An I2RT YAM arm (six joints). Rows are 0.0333 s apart.
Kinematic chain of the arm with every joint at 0, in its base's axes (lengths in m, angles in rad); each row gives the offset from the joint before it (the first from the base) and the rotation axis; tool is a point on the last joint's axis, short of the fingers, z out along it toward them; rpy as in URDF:
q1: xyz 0 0 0.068 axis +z
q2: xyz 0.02 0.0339 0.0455 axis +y
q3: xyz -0.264 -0.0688 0 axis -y
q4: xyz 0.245 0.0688 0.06 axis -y
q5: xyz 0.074 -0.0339 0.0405 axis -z
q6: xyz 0.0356 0 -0.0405 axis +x
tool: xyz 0 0 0 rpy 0 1.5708 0
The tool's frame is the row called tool.
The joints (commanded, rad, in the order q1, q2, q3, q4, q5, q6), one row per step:
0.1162 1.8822 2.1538 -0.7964 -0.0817 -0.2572
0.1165 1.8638 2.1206 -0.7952 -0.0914 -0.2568
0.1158 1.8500 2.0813 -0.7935 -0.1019 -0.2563
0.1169 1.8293 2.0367 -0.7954 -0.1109 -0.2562
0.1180 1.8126 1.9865 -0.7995 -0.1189 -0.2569
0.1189 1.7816 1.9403 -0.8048 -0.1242 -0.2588
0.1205 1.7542 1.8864 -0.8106 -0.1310 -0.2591
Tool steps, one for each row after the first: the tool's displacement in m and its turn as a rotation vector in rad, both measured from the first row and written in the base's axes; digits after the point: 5 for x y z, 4 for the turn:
-0.00364 0.00005 -0.00309 0.0036 0.0142 0.0085
-0.00553 -0.00009 -0.00996 0.0068 0.0385 0.0164
-0.00976 0.00019 -0.01626 0.0088 0.0648 0.0250
-0.01294 0.00055 -0.02620 0.0086 0.1025 0.0329
-0.02076 0.00017 -0.02968 0.0078 0.1229 0.0390
-0.02760 0.00022 -0.03722 0.0081 0.1554 0.0460

